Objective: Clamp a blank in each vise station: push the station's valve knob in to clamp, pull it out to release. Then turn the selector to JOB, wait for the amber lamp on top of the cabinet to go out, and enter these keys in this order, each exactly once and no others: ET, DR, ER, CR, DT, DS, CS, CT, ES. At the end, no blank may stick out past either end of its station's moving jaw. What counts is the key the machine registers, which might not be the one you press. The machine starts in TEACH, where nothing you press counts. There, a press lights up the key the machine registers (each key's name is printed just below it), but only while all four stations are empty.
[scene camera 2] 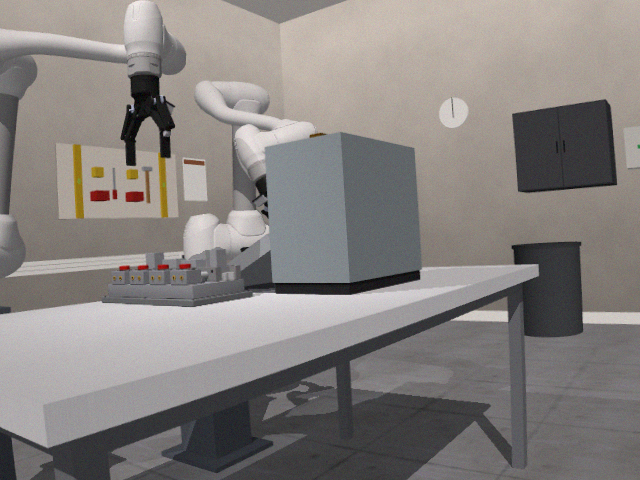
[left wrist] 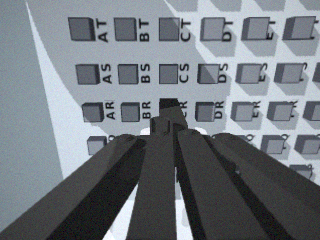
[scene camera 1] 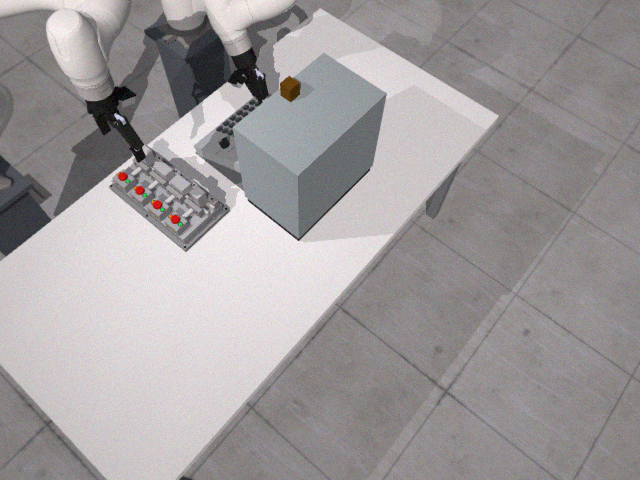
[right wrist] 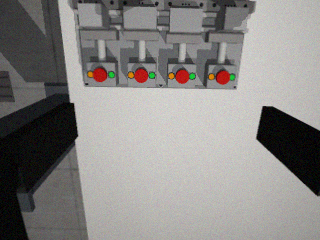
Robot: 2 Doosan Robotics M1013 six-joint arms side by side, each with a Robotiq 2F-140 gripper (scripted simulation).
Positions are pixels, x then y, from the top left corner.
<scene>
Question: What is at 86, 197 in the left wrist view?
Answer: My left gripper.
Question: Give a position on a grey blank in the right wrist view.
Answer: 177, 23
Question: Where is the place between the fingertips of my right gripper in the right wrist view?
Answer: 168, 121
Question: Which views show my right gripper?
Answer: Scene camera 2, scene camera 1 and the right wrist view only.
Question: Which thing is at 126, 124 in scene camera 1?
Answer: My right gripper.
</scene>
